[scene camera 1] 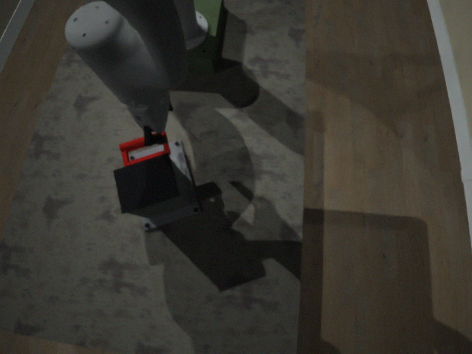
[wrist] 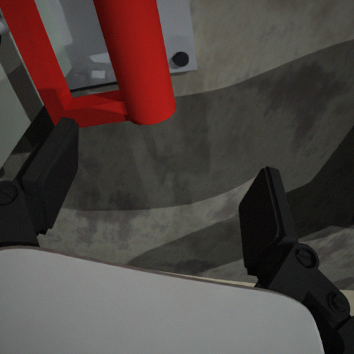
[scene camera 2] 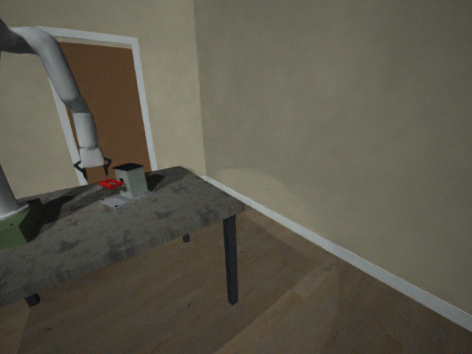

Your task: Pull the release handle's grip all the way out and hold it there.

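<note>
The release handle is a red rectangular loop with a thick round grip bar (scene camera 1: 133,144) (scene camera 2: 110,184) (wrist: 140,65). It sticks out level from the side of a grey box with a black top (scene camera 1: 146,185) (scene camera 2: 133,181), above a light base plate (scene camera 1: 182,159) (scene camera 2: 116,201) (wrist: 177,30). How far out the grip stands is hard to tell. My gripper (scene camera 1: 154,137) (scene camera 2: 95,176) (wrist: 166,165) is open and empty, above and beside the handle. In the wrist view the bar's near end lies ahead of the gap between the fingers; the left finger is close to the loop's corner.
The box stands on a mottled grey table (scene camera 1: 65,250) (scene camera 2: 100,235). The arm's green base (scene camera 1: 214,30) (scene camera 2: 17,230) stands on the table on the handle's side of the box. A brown door (scene camera 2: 107,100) and walls are behind. Dark bolts (wrist: 180,59) stud the plate's corners.
</note>
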